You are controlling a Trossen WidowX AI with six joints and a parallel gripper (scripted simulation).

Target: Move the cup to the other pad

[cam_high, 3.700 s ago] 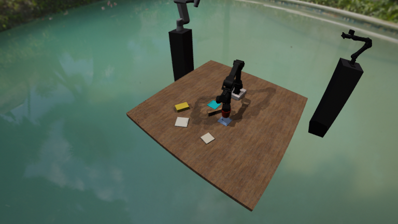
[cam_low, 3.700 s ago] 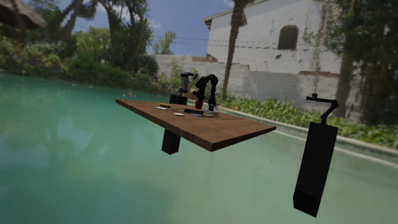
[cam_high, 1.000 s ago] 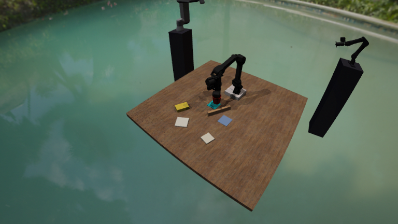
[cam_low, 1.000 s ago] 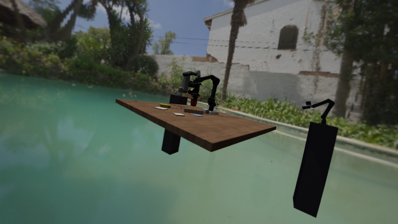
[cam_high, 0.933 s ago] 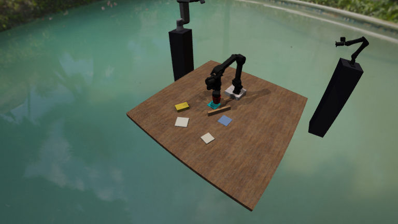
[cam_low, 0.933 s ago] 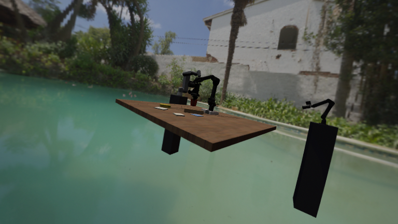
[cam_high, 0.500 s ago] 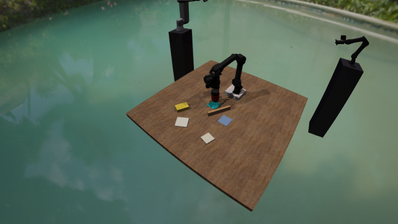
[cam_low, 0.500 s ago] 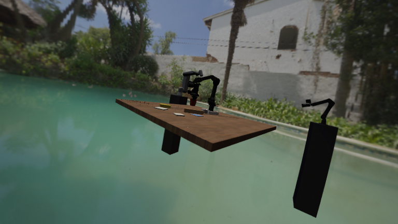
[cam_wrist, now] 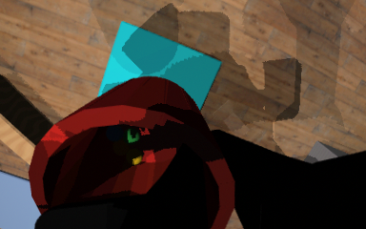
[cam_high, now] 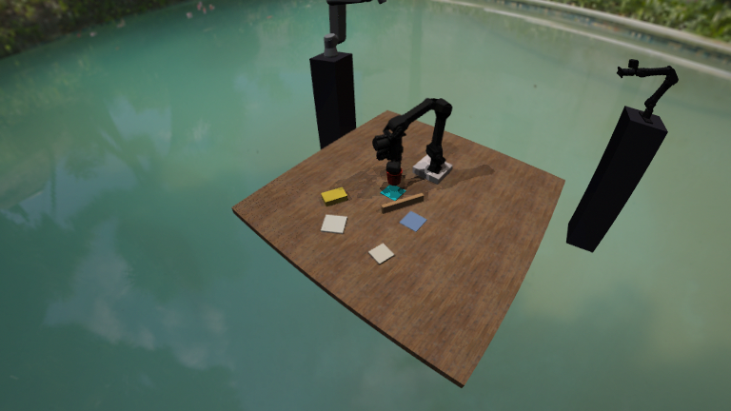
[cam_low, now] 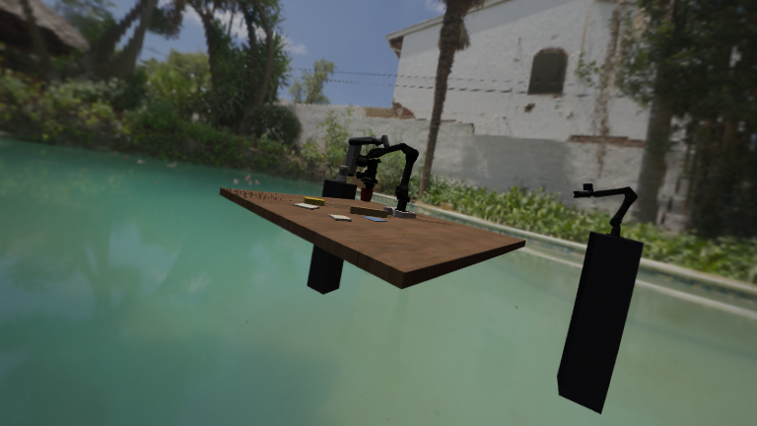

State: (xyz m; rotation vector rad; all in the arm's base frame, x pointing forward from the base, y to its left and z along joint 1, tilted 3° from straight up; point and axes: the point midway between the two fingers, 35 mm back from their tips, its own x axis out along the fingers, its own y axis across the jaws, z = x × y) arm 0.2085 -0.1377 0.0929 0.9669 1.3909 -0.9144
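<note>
My gripper tip is now 11 cm above the cyan pad, 3 cm short of it and 1 cm to the right of it. From my gripper tip the other things lie so: green marble: 4 cm ahead, 2 cm to the left, 2 cm below; then wooden bar: 9 cm to the left, 9 cm below, 9 cm ahead; then red cup: 3 cm ahead, 1 cm to the left.
</note>
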